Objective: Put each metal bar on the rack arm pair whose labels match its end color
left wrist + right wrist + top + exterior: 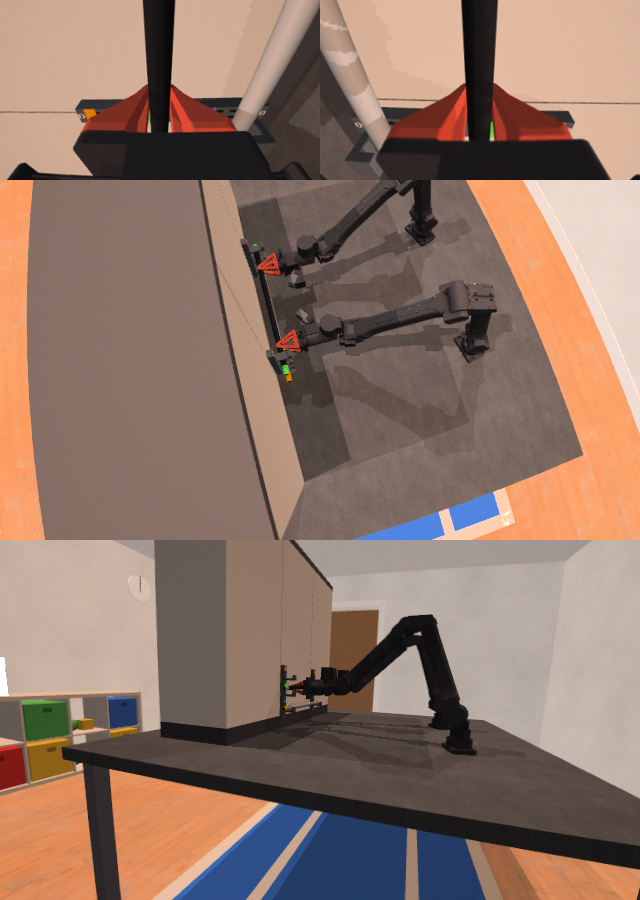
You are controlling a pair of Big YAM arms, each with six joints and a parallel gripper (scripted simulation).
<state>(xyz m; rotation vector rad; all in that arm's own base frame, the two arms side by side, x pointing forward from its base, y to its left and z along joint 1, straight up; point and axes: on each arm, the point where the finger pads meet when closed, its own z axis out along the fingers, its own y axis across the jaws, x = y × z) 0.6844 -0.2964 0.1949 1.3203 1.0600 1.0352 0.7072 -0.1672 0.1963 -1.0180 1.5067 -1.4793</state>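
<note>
Now: left hand 150 mm to the left of the black bar. Round my left hand: beige wall unit: 260 mm above, 190 mm ahead, 140 mm to the right; then silver bar: 150 mm to the right, 90 mm below, 10 mm behind.
</note>
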